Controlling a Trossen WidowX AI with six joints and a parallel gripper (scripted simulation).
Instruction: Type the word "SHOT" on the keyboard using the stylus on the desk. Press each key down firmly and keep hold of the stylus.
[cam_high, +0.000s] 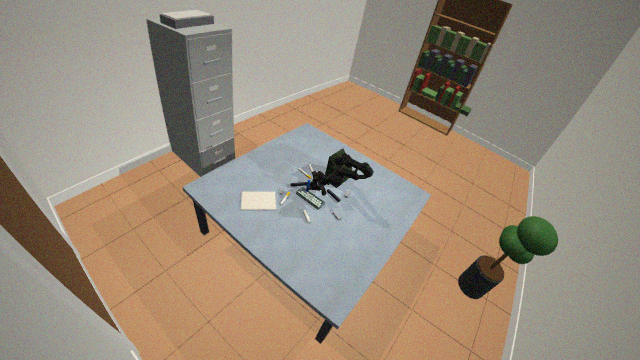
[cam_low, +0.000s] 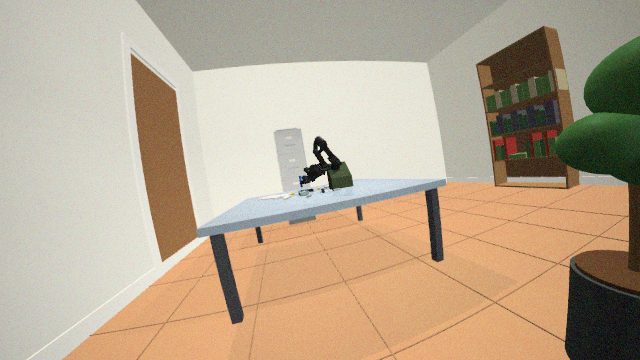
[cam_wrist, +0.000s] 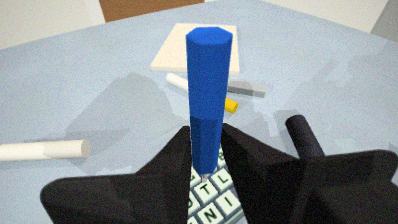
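The blue stylus is 2 cm below my gripper tip and 1 cm behind it. Also, from my gripper tip: cream notepad (25 cm ahead, 19 cm to the right, 8 cm below); then grey block (15 cm to the right, 8 cm below, 8 cm ahead).
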